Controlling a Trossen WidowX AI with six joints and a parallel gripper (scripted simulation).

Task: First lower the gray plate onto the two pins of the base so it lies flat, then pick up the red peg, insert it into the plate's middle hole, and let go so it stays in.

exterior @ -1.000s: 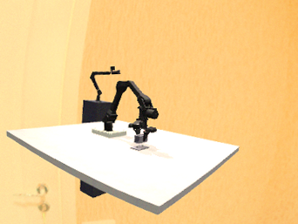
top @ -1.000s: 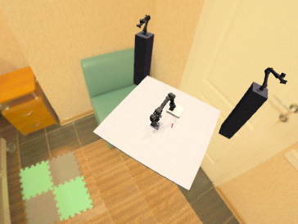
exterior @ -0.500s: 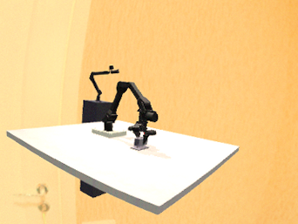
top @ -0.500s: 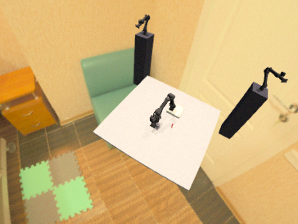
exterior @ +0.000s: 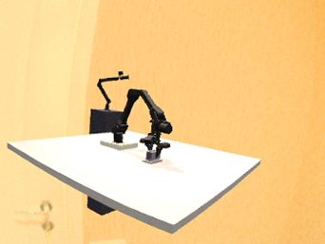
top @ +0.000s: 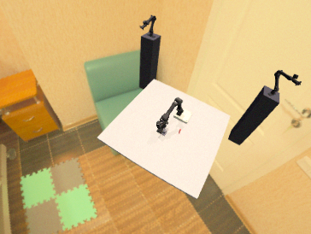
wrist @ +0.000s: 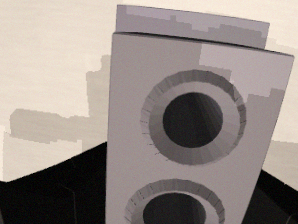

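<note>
My gripper tip is 3 cm below the gray plate. Also, from my gripper tip: gray base 2 cm below.
</note>
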